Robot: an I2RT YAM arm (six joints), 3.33 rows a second.
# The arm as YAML. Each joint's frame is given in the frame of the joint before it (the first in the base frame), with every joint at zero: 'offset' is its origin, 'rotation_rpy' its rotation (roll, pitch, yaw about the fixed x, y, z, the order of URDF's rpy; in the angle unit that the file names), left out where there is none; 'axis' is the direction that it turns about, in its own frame. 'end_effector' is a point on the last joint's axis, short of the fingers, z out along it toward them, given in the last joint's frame.
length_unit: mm
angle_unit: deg
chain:
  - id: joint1
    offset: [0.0, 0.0, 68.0]
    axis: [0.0, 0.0, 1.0]
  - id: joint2
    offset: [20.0, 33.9, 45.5]
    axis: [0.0, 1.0, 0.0]
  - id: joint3
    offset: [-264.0, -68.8, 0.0]
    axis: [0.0, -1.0, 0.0]
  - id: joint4
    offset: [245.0, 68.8, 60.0]
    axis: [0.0, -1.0, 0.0]
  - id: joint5
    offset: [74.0, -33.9, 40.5]
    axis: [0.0, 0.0, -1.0]
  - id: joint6
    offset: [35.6, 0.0, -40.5]
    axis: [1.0, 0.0, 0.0]
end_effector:
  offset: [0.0, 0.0, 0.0]
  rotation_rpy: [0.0, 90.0, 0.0]
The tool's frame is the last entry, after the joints.
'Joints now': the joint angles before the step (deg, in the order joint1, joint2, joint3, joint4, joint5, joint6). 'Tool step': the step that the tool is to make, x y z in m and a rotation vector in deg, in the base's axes. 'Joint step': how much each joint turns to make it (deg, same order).
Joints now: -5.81, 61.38, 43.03, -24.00, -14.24, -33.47
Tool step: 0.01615, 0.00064, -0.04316, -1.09, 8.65, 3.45
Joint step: 0.45, 8.99, -2.11, 1.68, -0.63, -3.62
